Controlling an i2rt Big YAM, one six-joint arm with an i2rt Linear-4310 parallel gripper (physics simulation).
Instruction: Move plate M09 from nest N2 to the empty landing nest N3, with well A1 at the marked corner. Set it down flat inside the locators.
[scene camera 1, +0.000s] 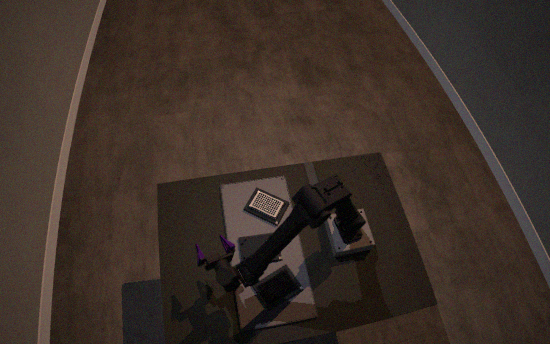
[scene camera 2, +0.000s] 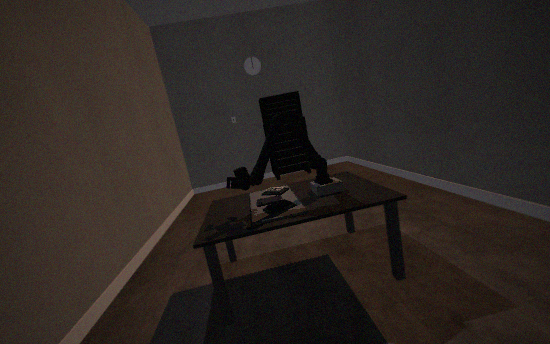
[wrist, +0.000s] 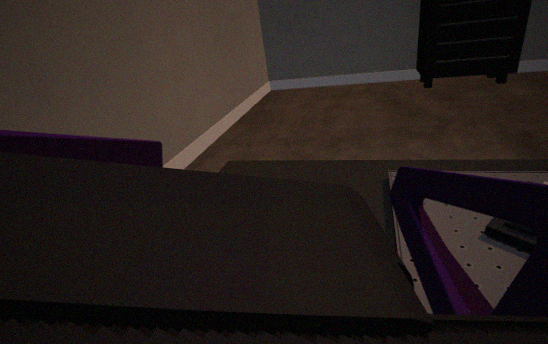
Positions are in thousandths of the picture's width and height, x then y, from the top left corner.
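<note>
Wrist view: the gripper (wrist: 517, 496) is open and holds nothing; a perforated plate (wrist: 899, 772) is visible too. Scene camera 1 shows the plate (scene camera 1: 461, 911), as does scene camera 2, with the plate (scene camera 2: 470, 624).
</note>
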